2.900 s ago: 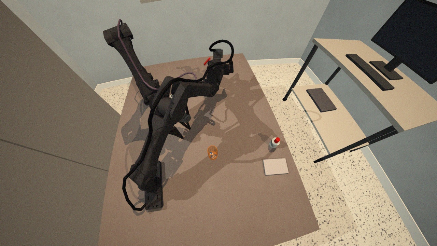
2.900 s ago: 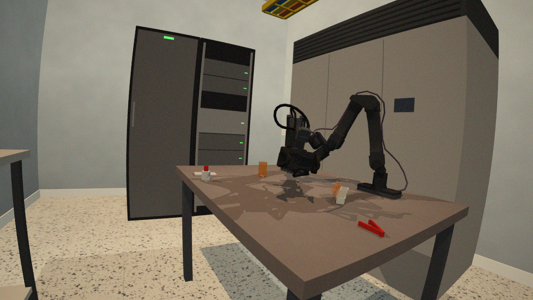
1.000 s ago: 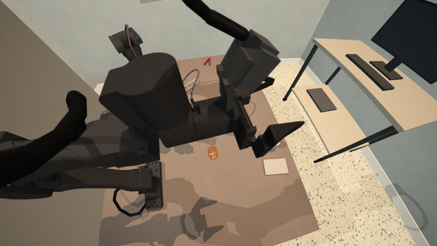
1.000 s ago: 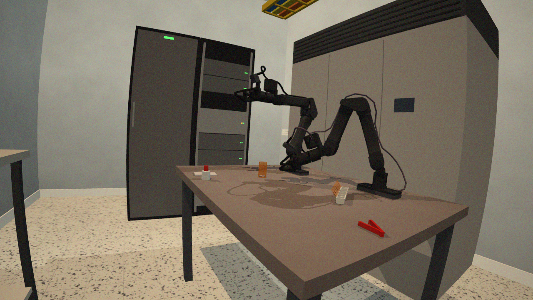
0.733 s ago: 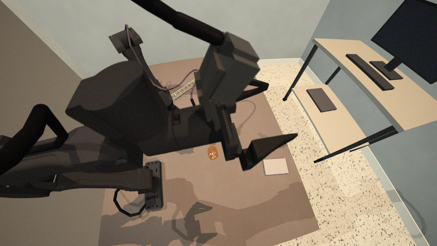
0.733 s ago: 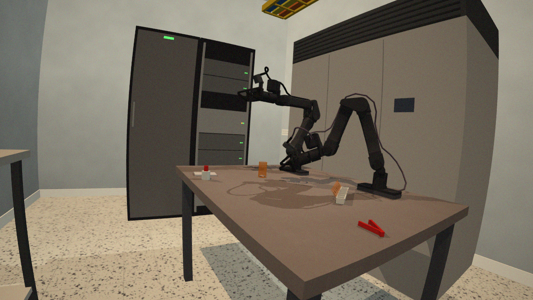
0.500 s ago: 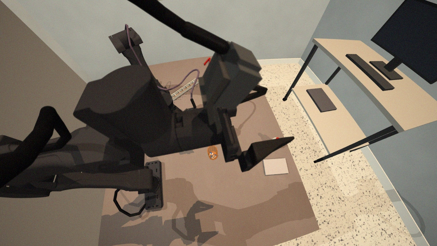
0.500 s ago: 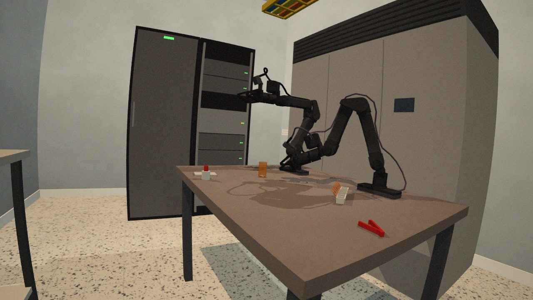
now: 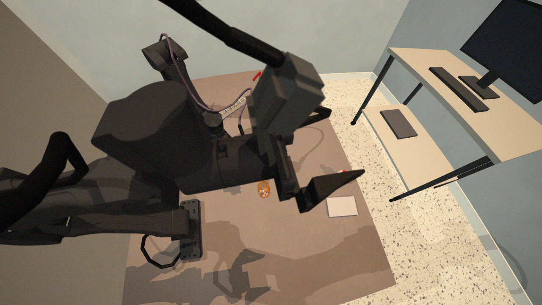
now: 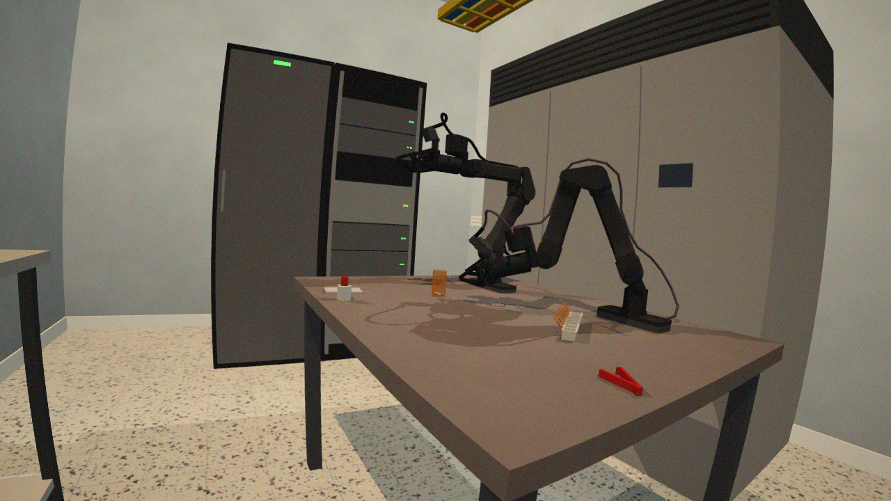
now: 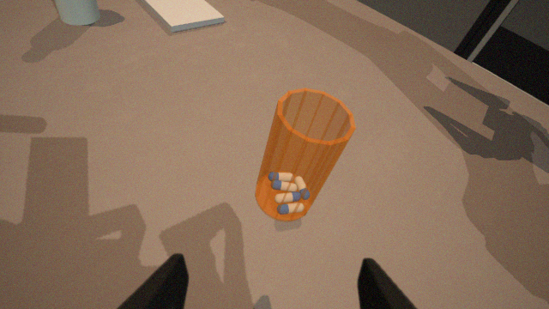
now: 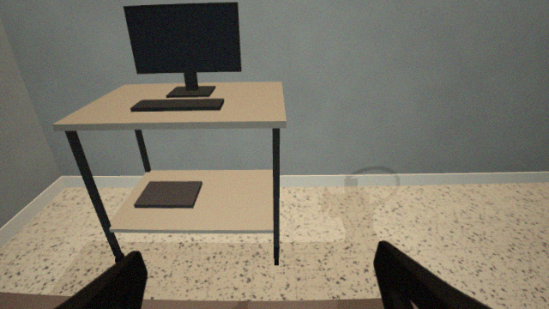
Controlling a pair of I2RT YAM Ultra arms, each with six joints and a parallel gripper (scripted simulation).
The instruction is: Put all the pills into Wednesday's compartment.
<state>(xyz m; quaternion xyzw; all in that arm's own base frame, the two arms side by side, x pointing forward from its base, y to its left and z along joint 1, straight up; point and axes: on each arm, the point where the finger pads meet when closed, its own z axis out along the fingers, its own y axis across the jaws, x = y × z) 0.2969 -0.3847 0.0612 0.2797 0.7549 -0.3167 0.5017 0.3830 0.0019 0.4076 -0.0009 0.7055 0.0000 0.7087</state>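
The orange pill bottle is 8 cm to the right of my left hand, 6 cm below it and 3 cm ahead of it. From my left hand the other things lie so: red v-shaped tool: 62 cm to the left, 17 cm ahead, 7 cm below; white pad: 29 cm ahead, 22 cm to the right, 8 cm below.
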